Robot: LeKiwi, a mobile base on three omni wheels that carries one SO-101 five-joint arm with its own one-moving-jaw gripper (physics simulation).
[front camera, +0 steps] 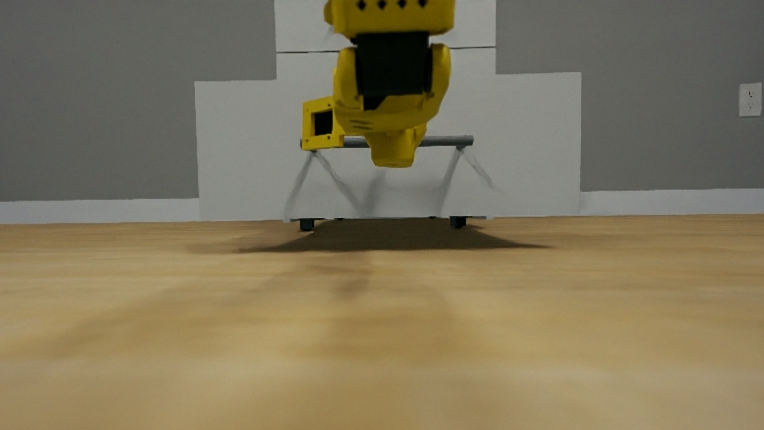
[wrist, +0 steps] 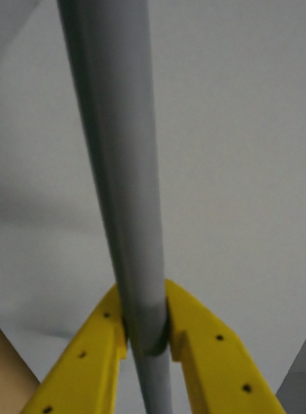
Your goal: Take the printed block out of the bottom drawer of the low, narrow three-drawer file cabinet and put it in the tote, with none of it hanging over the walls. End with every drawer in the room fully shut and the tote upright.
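Places are measured from the arm's base along level axes (x ahead, y left, z up), in centimetres.
Where they show: end effector, tool point: point(front camera: 394, 147) point(wrist: 136, 292).
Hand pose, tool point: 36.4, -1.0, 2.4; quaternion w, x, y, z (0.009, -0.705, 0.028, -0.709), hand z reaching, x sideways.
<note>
Things, the pixels of their centre, and the offset from my tool point, as dx, dy, dz. "*": a spot on its surface instead. Level surfaces: height alone.
- drawer's grey bar handle, surface spot: point(wrist: 127, 175) * -1.6, +4.4, +0.4
- wooden floor, its level: dz -11.3
- power outlet, body centre: point(front camera: 750, 100) +80.2, -127.7, +28.7
The low white file cabinet point(front camera: 307, 69) stands ahead in the front view. Its bottom drawer point(front camera: 523, 170) point(wrist: 230, 175) is pulled out, its front looking much wider than the cabinet behind it. The drawer's grey bar handle point(front camera: 444, 141) point(wrist: 127, 175) runs across that front and, in the wrist view, passes between the jaws. My gripper point(front camera: 394, 152) point(wrist: 144, 305) is shut on this handle, with both yellow jaws pressed against its sides. In the front view the arm hides the jaw tips and the middle of the handle. The printed block and the tote do not show.
Dark casters point(front camera: 306, 224) point(front camera: 457, 221) show below the drawer front, with a shadow on the wooden floor point(front camera: 374, 331). A grey wall point(front camera: 106, 106) with a white baseboard point(front camera: 96, 210) stands behind the cabinet. A power outlet point(front camera: 750, 99) is on the wall at the right.
</note>
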